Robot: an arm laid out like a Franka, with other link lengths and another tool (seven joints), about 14 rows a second.
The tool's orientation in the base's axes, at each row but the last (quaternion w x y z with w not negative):
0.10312 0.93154 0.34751 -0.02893
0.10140 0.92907 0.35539 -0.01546
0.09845 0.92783 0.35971 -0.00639
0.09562 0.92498 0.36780 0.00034
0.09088 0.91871 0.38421 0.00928
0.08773 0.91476 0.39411 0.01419
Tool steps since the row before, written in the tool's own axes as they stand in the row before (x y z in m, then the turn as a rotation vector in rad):
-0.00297 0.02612 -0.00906 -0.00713 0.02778 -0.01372
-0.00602 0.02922 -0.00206 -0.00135 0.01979 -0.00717
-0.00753 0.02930 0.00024 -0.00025 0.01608 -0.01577
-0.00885 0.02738 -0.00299 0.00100 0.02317 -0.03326
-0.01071 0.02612 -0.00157 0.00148 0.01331 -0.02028
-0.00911 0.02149 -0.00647 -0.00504 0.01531 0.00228
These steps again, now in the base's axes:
0.01466 -0.01924 0.01372 0.01251 -0.02214 0.01908
0.01480 -0.02478 0.00781 0.01181 -0.01384 0.01067
0.01403 -0.02621 0.00561 0.00964 -0.00882 0.01835
0.01196 -0.02497 0.00840 0.01413 -0.00992 0.03669
0.01071 -0.02530 0.00666 0.00865 -0.00487 0.02218
0.00855 -0.02011 0.01045 0.00775 -0.01431 0.00060

